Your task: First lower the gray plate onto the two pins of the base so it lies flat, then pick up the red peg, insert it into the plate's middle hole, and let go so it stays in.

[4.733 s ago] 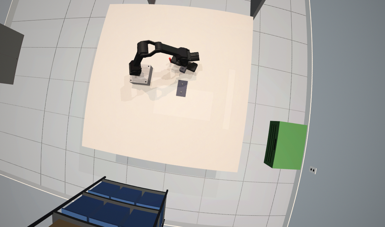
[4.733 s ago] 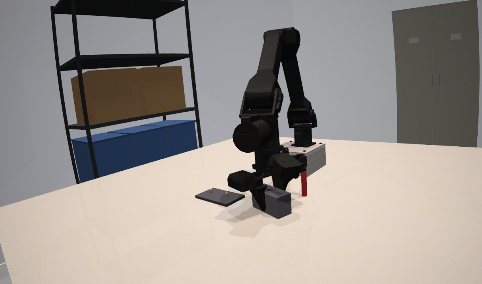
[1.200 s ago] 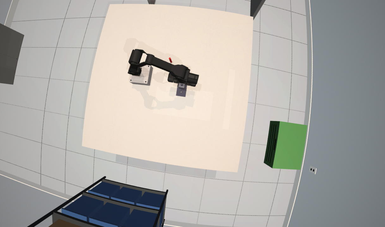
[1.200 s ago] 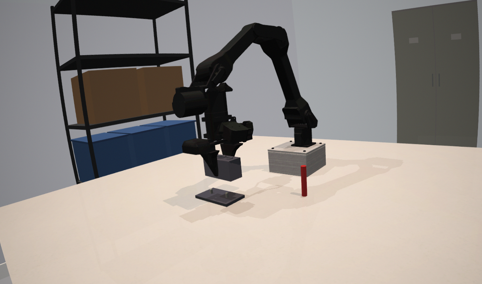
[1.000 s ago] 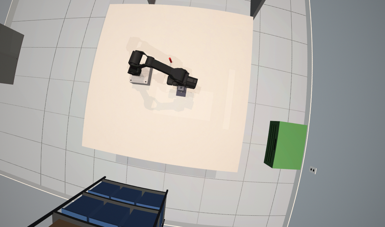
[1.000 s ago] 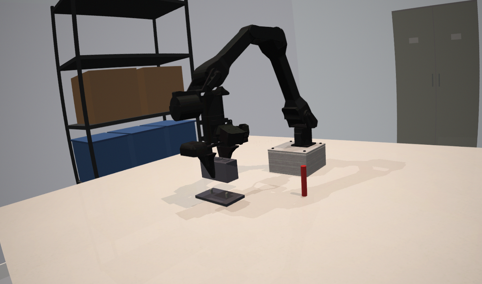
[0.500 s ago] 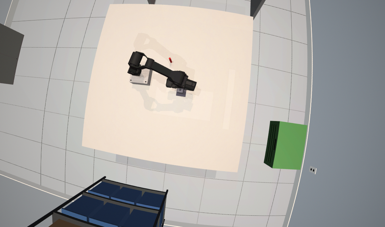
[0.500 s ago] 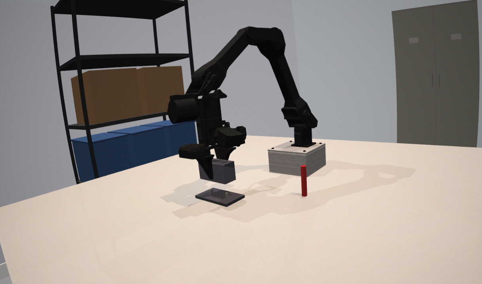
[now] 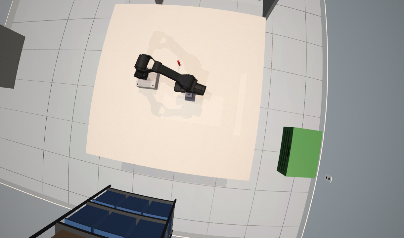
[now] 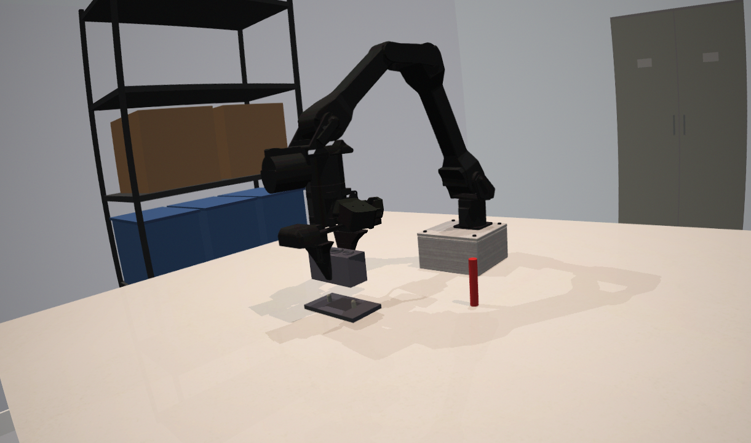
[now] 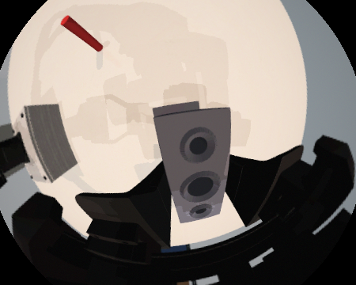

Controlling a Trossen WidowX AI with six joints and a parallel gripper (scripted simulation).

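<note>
Now: the dark flat base 50 mm below my gripper tip. From my gripper tip the other things lie so: red peg: 190 mm to the left, 120 mm behind, 20 mm below; gray plate: 30 mm above.
</note>
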